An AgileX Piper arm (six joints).
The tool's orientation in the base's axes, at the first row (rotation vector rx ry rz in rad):
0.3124 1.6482 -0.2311
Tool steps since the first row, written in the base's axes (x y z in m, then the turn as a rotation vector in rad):
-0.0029 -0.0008 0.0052 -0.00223 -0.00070 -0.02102
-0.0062 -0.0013 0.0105 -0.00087 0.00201 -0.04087
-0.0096 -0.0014 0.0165 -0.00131 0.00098 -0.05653
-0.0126 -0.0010 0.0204 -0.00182 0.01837 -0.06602
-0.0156 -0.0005 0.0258 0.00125 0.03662 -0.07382
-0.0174 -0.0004 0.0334 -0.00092 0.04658 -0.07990
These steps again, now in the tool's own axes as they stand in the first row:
-0.0050 -0.0016 -0.0030 0.02104 -0.00213 0.00027
-0.0100 -0.0030 -0.0064 0.04084 0.00021 0.00266
-0.0157 -0.0040 -0.0102 0.05638 -0.00144 0.00418
-0.0193 -0.0045 -0.0136 0.06701 0.01442 -0.00112
-0.0244 -0.0048 -0.0171 0.07571 0.03237 -0.00351
-0.0318 -0.0051 -0.0196 0.08260 0.04080 -0.00823

